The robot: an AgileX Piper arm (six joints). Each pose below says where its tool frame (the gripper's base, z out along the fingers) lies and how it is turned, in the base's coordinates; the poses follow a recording.
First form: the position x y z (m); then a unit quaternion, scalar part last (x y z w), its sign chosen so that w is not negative.
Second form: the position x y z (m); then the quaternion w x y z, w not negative. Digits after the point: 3 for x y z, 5 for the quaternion.
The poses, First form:
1: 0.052 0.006 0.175 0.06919 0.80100 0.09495 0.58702
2: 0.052 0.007 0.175 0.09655 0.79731 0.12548 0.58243
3: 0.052 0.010 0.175 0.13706 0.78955 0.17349 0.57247
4: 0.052 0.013 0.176 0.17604 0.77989 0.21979 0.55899
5: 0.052 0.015 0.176 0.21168 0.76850 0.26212 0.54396
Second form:
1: 0.052 0.006 0.175 0.58702 0.06919 0.80100 0.09495
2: 0.052 0.007 0.175 0.58243 0.09655 0.79731 0.12548
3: 0.052 0.010 0.175 0.57247 0.13706 0.78955 0.17349
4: 0.052 0.013 0.176 0.55899 0.17604 0.77989 0.21979
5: 0.052 0.015 0.176 0.54396 0.21168 0.76850 0.26212
